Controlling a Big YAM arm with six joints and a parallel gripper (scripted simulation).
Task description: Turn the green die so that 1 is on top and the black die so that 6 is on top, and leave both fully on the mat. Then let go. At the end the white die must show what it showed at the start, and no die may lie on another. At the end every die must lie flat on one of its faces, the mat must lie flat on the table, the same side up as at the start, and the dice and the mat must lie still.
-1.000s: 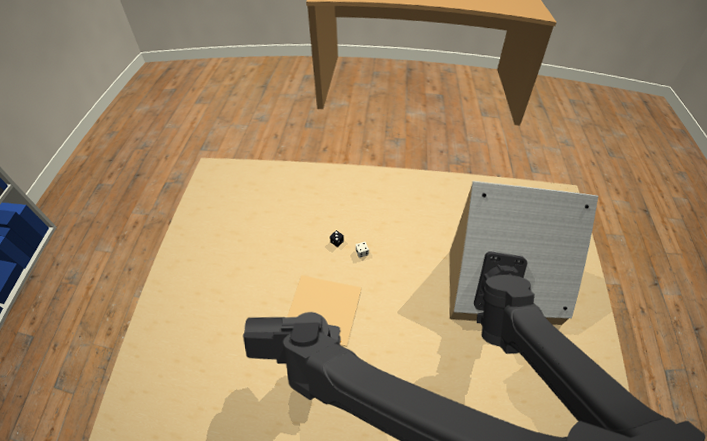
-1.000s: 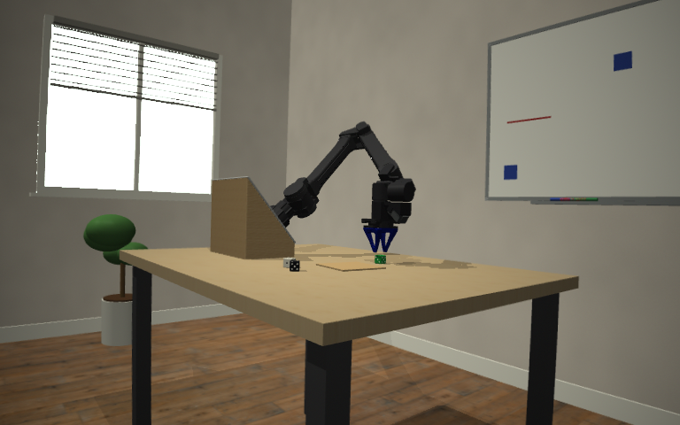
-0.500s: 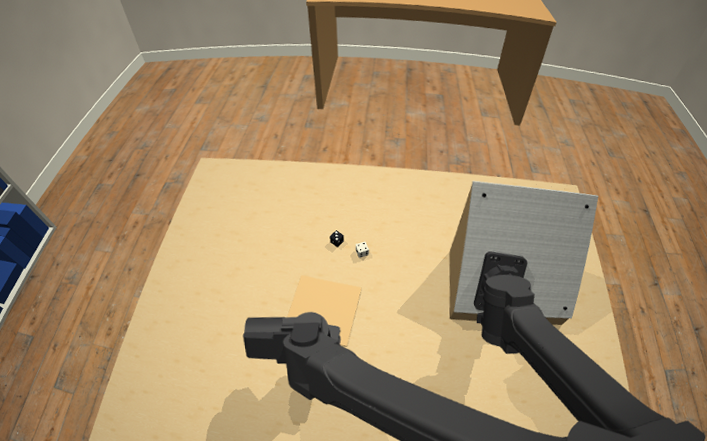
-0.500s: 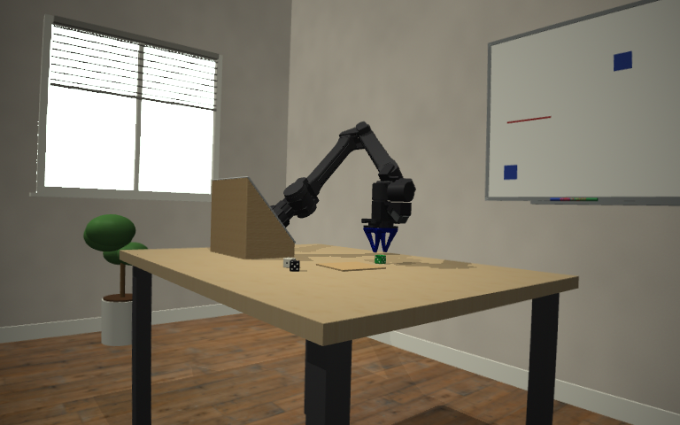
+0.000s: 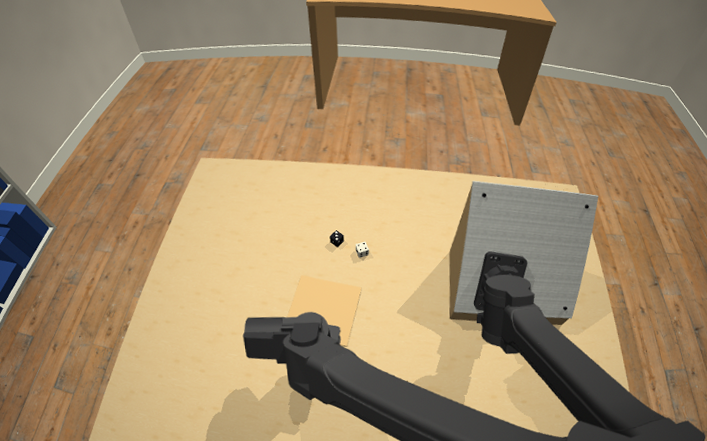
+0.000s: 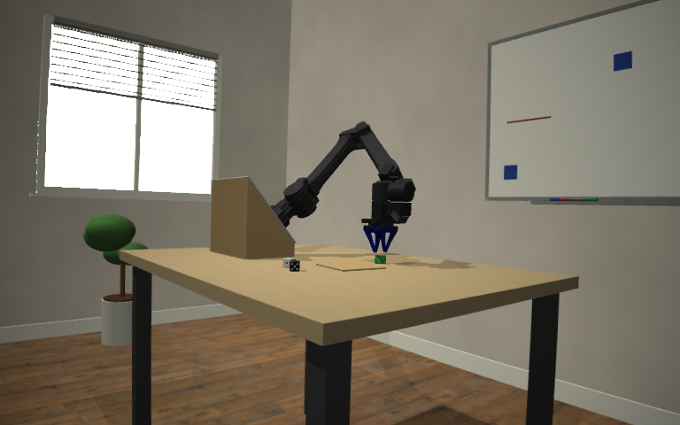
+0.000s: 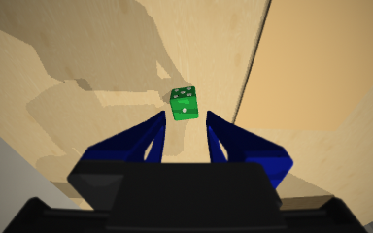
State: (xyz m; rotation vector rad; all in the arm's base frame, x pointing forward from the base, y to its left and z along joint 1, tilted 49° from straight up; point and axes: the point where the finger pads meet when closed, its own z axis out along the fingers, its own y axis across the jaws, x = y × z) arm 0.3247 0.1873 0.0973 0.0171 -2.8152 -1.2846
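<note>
The green die is 3 cm below my hand. Also, from my hand: black die (31 cm to the right, 3 cm below, 3 cm ahead); then tan mat (13 cm to the right, 4 cm below, 3 cm ahead); then white die (29 cm to the right, 3 cm below, 3 cm behind).
</note>
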